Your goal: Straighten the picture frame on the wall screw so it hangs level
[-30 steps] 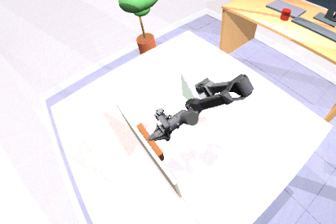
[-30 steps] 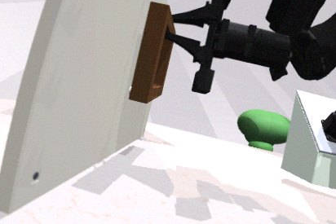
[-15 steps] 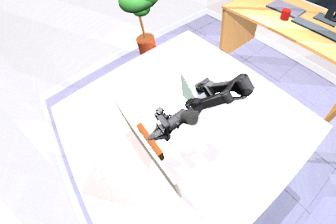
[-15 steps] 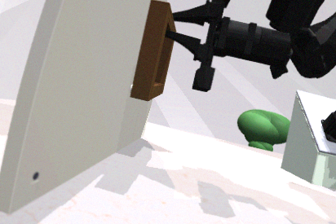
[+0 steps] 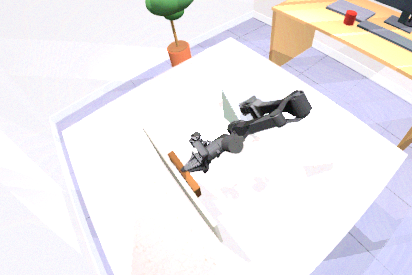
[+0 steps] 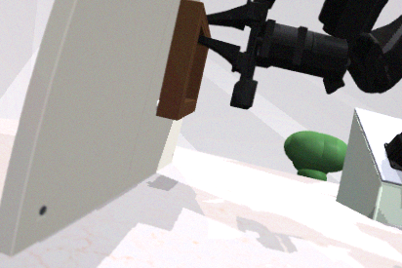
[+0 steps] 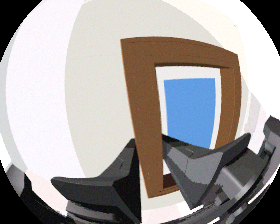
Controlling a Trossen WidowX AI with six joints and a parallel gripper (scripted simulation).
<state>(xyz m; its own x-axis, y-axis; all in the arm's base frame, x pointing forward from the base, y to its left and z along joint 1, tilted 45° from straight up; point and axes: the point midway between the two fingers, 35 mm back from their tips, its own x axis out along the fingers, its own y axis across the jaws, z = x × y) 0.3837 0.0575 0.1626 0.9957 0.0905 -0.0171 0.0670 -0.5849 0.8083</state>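
Right now my gripper tip is 5 cm above the brown picture frame and 1 cm to the left of it. The rest, counted from my gripper tip: wall panel: 6 cm below, 1 cm ahead.
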